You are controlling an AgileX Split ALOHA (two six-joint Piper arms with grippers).
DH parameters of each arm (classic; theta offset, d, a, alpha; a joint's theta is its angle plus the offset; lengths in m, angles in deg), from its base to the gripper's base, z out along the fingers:
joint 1: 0 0.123 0 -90
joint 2: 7.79 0 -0.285 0
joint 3: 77.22 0 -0.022 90
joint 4: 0 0.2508 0 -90
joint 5: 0 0 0.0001 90
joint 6: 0 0.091 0 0
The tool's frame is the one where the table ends.
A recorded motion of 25 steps. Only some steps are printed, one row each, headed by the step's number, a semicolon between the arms.
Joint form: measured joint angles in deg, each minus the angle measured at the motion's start. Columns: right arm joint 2, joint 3, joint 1, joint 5, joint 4, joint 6; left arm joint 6, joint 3, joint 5, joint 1, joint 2, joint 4.
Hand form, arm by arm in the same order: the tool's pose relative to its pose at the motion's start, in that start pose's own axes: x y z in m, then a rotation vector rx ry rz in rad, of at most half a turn. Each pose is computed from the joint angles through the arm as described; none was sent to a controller.
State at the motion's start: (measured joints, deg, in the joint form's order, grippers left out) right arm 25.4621 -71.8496 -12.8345 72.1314 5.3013 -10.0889; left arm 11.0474 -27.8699 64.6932 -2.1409 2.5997 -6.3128
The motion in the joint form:
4: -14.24 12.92 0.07 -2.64 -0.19 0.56; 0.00 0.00 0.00 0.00 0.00 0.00
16: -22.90 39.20 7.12 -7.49 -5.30 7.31; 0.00 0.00 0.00 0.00 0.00 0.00
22: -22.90 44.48 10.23 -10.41 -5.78 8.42; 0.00 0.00 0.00 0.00 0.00 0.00
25: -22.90 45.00 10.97 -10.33 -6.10 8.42; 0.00 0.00 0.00 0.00 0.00 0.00
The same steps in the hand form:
4: 0.0621 0.0099 -0.0126 0.0130 -0.0677 0.0063; 0.0000 0.0000 0.0000 0.0000 0.0000 0.0000
16: 0.1533 0.0080 0.0627 -0.0400 0.1537 0.0530; 0.0000 0.0000 0.0000 0.0000 0.0000 0.0000
22: 0.1692 0.0097 0.0817 -0.0829 0.1918 0.0429; 0.0000 0.0000 0.0000 0.0000 0.0000 0.0000
25: 0.1714 0.0096 0.0834 -0.0904 0.2014 0.0335; 0.0000 0.0000 0.0000 0.0000 0.0000 0.0000

